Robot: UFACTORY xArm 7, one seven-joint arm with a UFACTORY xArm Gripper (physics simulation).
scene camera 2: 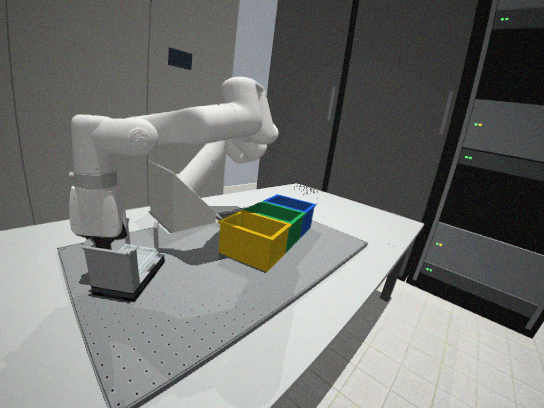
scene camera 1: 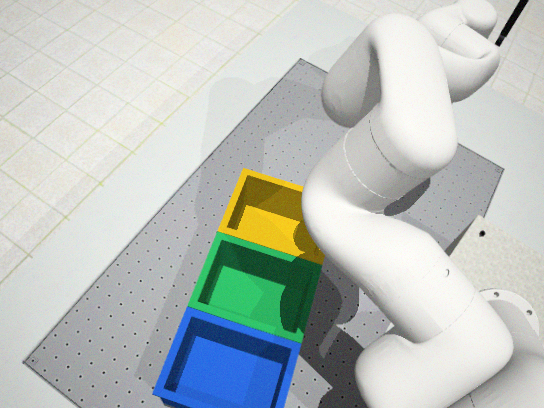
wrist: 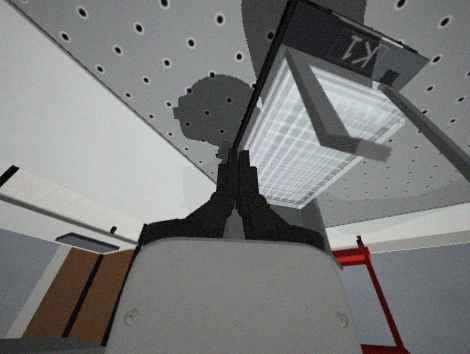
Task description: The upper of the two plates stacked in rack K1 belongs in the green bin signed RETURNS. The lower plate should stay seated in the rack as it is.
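Rack K1 stands on the perforated board, with grey corner posts and a dark base. Clear ribbed plates lie inside it; the boundary between upper and lower plate cannot be made out. My gripper is shut and empty, its fingertips beside the rack's left long edge in the wrist view; whether they touch anything is unclear. In scene camera 2 the rack's wall hides the fingertips. The green bin is the middle of three bins; its inside shows empty, and no RETURNS sign is readable.
The yellow bin and blue bin adjoin the green one on the perforated board. The arm hides the rack in scene camera 1. Upright posts rise around the plates.
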